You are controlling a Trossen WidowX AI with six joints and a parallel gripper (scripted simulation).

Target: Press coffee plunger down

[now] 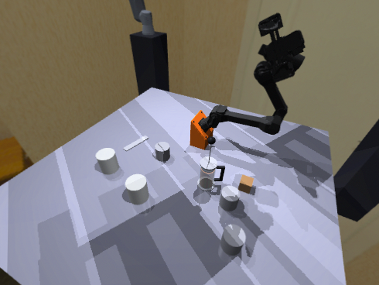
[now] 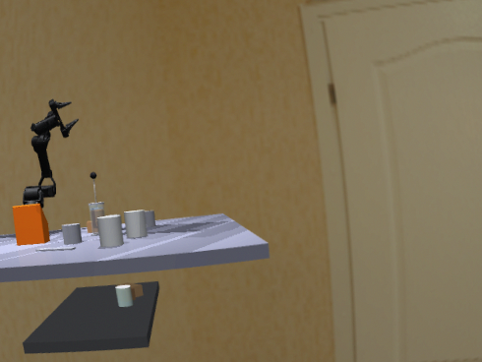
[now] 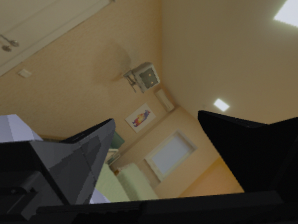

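Right now my gripper tip is 9 cm short of the glass coffee press, 11 cm to the left of it and 44 cm above it. From my gripper tip the other things lie so: flat white strip: 2 cm ahead, 58 cm to the right, 56 cm below.
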